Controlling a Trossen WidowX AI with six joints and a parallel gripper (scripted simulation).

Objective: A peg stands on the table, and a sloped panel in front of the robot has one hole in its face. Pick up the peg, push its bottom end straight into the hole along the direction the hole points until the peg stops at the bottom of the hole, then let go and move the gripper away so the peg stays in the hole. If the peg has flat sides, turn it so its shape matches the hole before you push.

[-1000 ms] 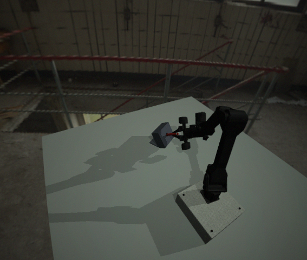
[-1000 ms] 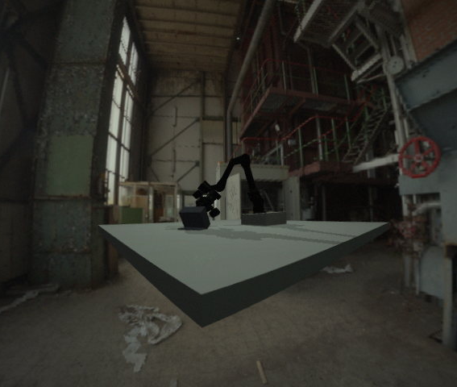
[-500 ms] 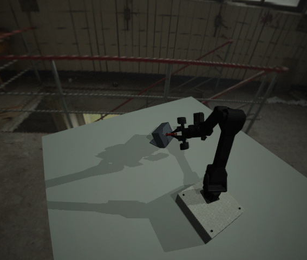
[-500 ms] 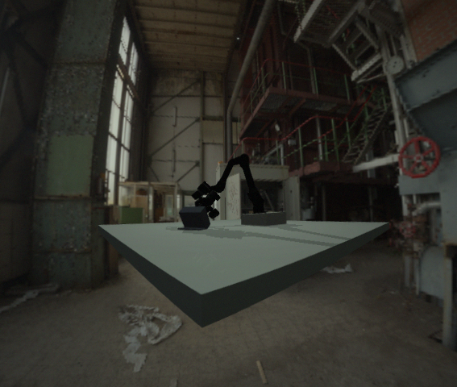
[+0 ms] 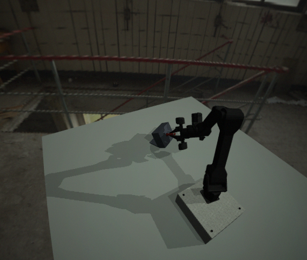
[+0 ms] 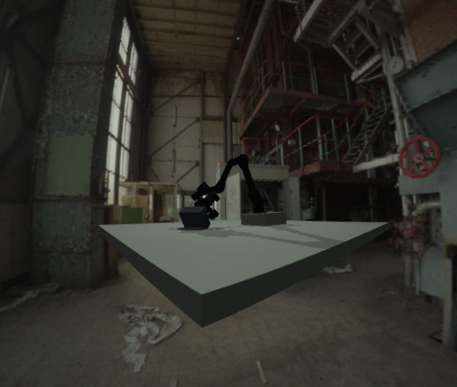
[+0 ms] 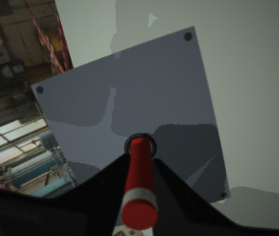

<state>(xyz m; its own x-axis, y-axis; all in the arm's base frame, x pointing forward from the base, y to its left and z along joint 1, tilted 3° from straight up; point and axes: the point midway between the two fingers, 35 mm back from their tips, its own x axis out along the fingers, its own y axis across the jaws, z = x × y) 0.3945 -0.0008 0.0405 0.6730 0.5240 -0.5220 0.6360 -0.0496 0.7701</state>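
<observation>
Now: the panel 30 mm ahead of my gripper tip, 30 mm to the left of it and 30 mm below it. Also, from my gripper tip: red peg (10 mm behind, 10 mm to the right, 10 mm above).
</observation>
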